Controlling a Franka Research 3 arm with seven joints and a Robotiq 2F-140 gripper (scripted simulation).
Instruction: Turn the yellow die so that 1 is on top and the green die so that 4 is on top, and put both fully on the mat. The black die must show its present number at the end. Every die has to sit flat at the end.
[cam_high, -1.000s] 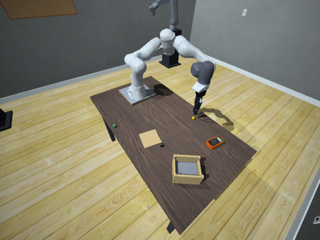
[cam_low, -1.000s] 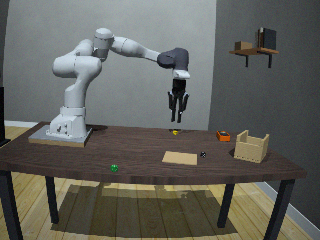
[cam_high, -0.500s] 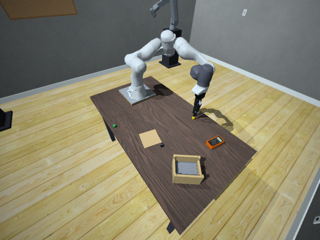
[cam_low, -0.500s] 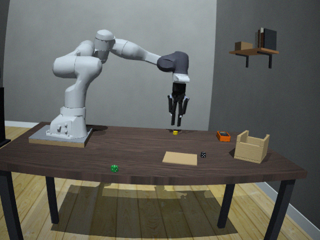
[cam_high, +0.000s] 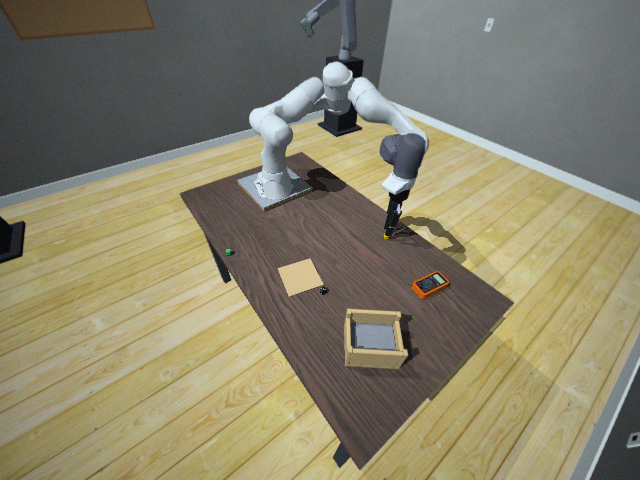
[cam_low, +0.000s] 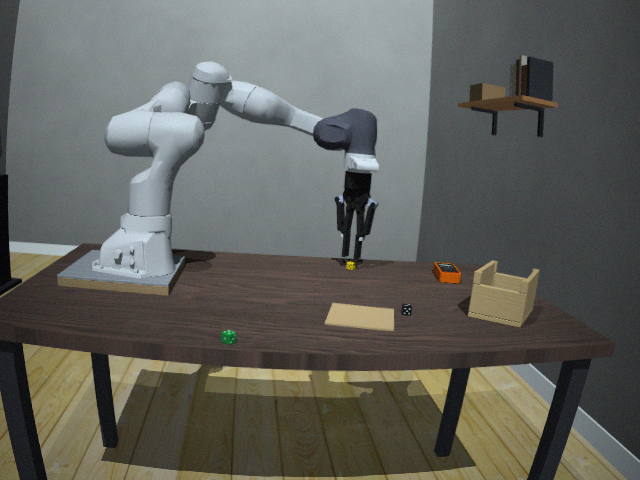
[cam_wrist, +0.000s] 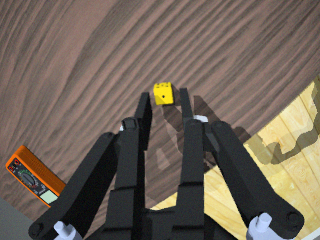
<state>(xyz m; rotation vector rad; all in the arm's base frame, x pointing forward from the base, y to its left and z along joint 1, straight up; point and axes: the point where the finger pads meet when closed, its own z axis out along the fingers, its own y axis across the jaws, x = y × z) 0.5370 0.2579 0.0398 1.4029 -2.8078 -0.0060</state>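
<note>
My hand is 60 mm above the yellow die. Round my hand: orange multimeter: 280 mm ahead, 50 mm to the right, 50 mm below; black die: 80 mm ahead, 400 mm to the right, 60 mm below; tan mat: 30 mm behind, 430 mm to the right, 60 mm below.
</note>
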